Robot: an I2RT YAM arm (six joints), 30 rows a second.
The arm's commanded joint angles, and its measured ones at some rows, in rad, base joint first. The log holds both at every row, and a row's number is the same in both.
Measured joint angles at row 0:
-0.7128 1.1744 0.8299 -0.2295 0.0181 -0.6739
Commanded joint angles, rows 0 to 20:
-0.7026 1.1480 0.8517 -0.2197 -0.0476 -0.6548
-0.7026 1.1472 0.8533 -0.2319 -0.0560 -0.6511
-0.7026 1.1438 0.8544 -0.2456 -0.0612 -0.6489
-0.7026 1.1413 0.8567 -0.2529 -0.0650 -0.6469
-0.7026 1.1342 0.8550 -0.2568 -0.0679 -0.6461
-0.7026 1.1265 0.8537 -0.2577 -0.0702 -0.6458
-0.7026 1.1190 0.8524 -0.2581 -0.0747 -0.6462
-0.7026 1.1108 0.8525 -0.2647 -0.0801 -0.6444
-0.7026 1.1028 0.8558 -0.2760 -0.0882 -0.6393
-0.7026 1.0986 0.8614 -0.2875 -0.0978 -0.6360
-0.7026 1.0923 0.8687 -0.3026 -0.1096 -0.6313
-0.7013 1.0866 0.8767 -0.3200 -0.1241 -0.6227
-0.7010 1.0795 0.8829 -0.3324 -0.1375 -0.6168
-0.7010 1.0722 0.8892 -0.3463 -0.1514 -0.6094
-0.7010 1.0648 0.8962 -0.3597 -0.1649 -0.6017
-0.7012 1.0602 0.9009 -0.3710 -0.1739 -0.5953
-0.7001 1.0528 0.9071 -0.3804 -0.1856 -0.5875
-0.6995 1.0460 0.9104 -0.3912 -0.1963 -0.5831
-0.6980 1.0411 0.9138 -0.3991 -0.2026 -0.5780
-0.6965 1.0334 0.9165 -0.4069 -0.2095 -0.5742
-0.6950 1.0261 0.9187 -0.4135 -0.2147 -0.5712
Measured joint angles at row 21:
-0.7116 1.0557 0.8780 -0.3973 -0.1200 -0.5976
